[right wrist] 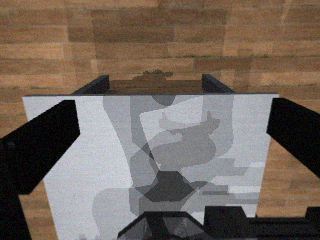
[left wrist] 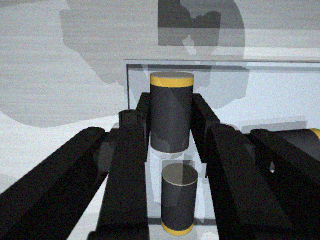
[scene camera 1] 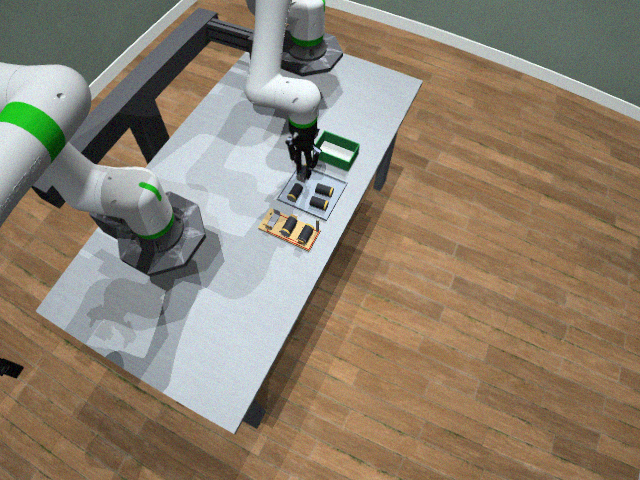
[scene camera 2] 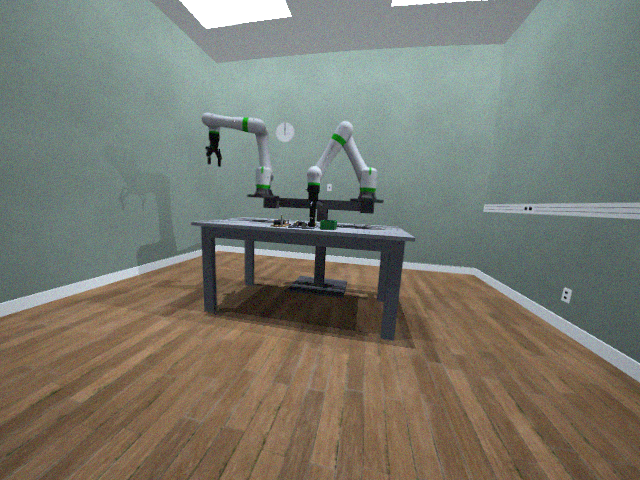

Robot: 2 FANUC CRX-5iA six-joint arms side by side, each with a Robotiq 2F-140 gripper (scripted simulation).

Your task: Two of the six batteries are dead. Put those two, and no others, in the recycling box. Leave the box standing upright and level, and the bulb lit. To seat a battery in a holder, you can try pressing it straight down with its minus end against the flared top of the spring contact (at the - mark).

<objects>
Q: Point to a tray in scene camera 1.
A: At 309,185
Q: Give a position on a battery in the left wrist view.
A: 171,92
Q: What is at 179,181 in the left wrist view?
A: A battery.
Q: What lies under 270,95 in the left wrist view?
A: A tray.
</objects>
